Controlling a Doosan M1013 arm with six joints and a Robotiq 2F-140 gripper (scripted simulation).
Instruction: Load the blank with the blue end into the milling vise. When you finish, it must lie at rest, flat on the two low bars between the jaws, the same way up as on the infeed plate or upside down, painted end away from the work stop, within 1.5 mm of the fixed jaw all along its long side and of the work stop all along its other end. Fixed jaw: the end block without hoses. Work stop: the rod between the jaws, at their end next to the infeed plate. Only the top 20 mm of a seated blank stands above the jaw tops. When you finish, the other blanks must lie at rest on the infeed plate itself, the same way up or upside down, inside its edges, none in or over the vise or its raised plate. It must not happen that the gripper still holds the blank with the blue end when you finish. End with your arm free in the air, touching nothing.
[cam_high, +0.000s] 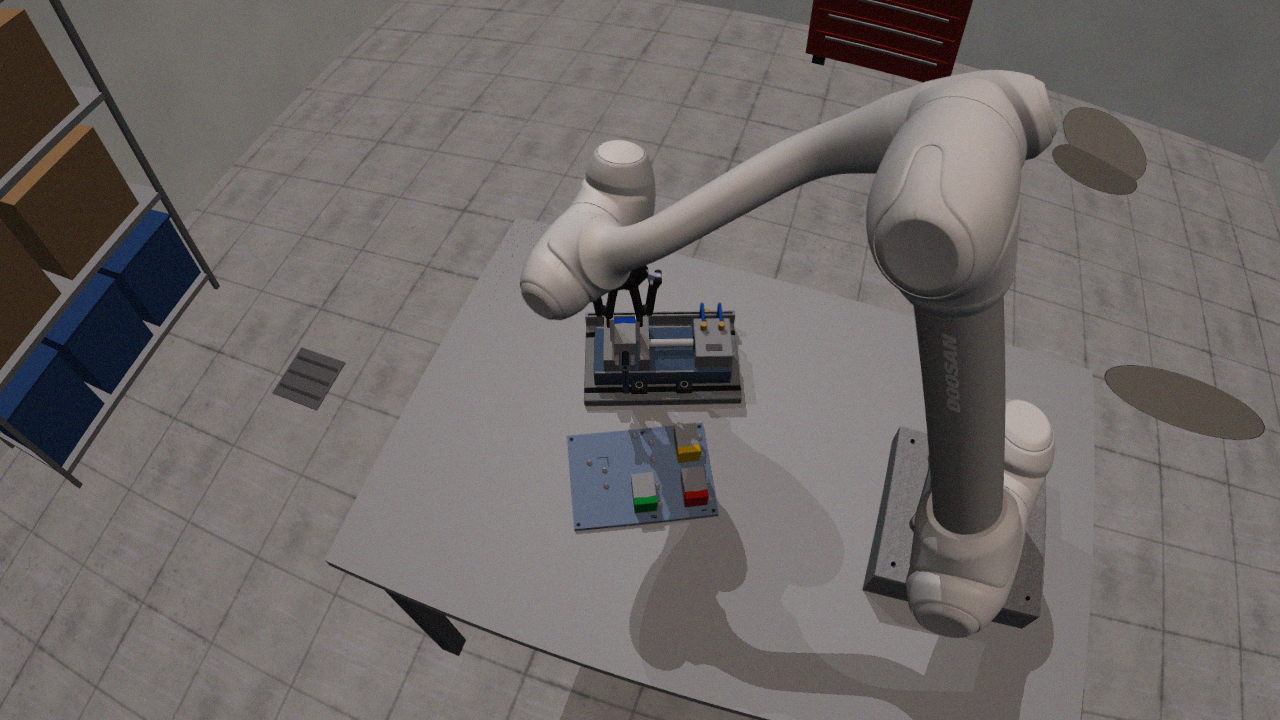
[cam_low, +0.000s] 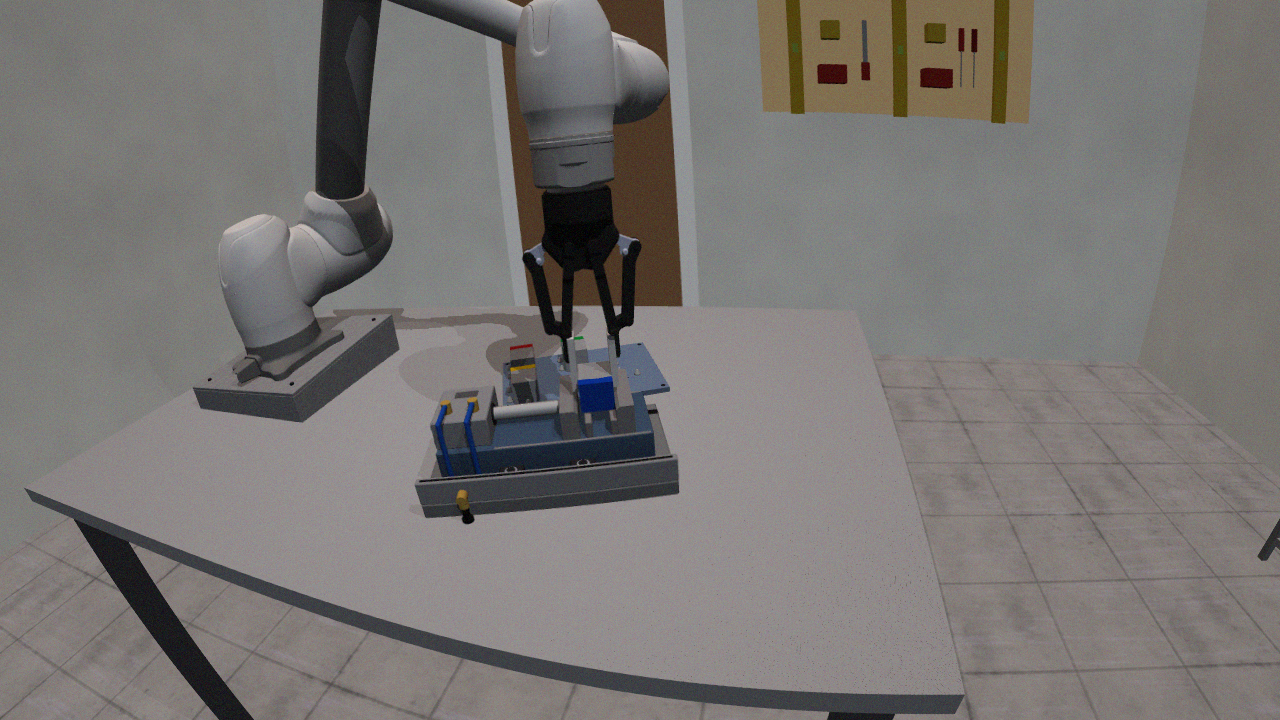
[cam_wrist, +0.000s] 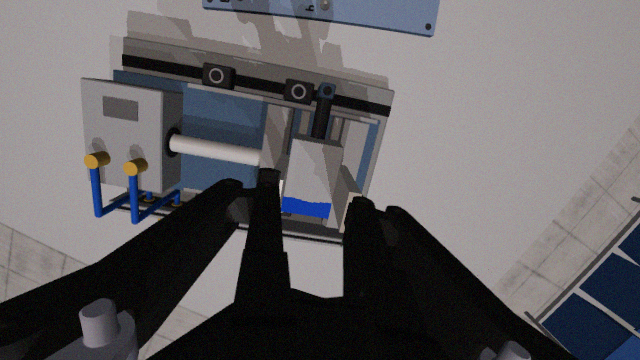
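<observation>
The blue-ended blank is 30 mm below my hand. From my hand the other things lie so: black work stop rod (20 mm behind, 40 mm to the left, 50 mm below); then moving jaw (30 mm behind, 20 mm to the right, 60 mm below); then fixed jaw (30 mm ahead, 10 mm to the left, 60 mm below).
</observation>
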